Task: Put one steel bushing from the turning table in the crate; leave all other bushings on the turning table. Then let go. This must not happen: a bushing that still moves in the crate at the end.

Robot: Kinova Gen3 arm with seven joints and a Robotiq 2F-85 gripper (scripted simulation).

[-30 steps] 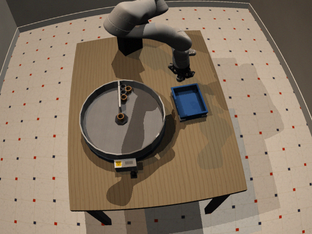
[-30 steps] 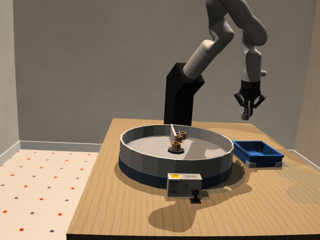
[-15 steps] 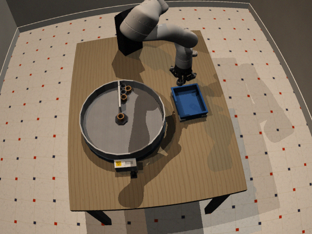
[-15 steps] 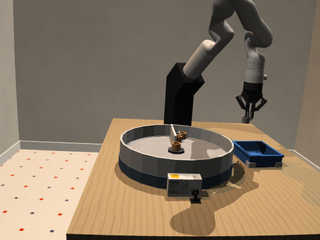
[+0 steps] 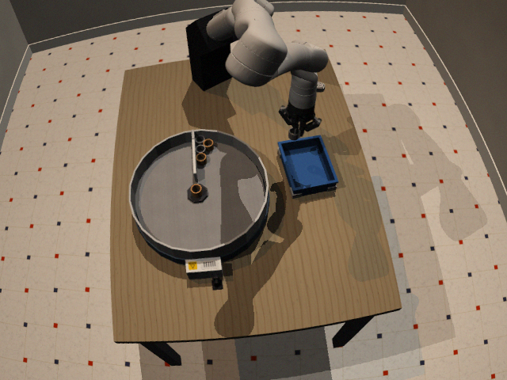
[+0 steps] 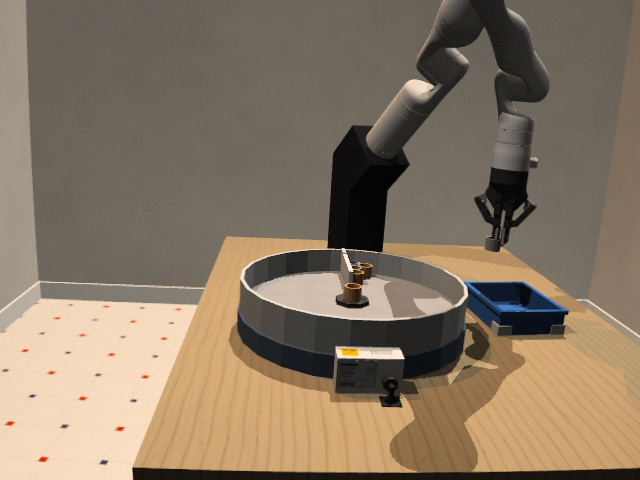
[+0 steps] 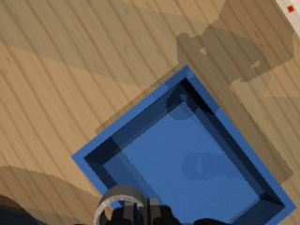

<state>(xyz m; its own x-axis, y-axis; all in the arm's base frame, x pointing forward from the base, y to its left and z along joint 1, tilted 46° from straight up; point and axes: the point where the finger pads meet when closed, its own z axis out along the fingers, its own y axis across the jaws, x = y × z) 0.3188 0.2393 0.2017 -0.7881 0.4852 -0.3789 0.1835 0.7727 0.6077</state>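
Right now my hand is 2 cm short of the blue crate, 4 cm to the right of it and 15 cm above it. The rest, counted from my hand: turning table 20 cm ahead, 27 cm to the right, 12 cm below.
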